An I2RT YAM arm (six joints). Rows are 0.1 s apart.
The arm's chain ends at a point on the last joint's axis. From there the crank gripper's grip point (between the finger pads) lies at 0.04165 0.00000 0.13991 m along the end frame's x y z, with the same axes.
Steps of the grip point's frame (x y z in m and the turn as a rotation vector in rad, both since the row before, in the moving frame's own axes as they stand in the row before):
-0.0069 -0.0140 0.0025 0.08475 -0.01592 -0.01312
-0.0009 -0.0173 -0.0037 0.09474 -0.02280 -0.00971
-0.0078 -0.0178 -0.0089 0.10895 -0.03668 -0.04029
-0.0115 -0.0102 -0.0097 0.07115 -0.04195 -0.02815
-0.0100 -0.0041 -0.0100 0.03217 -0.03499 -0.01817
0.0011 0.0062 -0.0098 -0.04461 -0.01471 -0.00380
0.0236 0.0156 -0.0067 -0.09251 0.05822 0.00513
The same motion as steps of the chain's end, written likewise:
-0.0046 -0.0016 0.0024 0.08475 -0.01592 -0.01312
0.0024 -0.0036 -0.0040 0.09474 -0.02280 -0.00971
-0.0023 -0.0009 -0.0094 0.10895 -0.03668 -0.04029
-0.0054 0.0009 -0.0109 0.07115 -0.04195 -0.02815
-0.0050 0.0011 -0.0113 0.03217 -0.03499 -0.01817
0.0032 0.0001 -0.0103 -0.04461 -0.01471 -0.00380
0.0156 0.0026 -0.0034 -0.09251 0.05822 0.00513

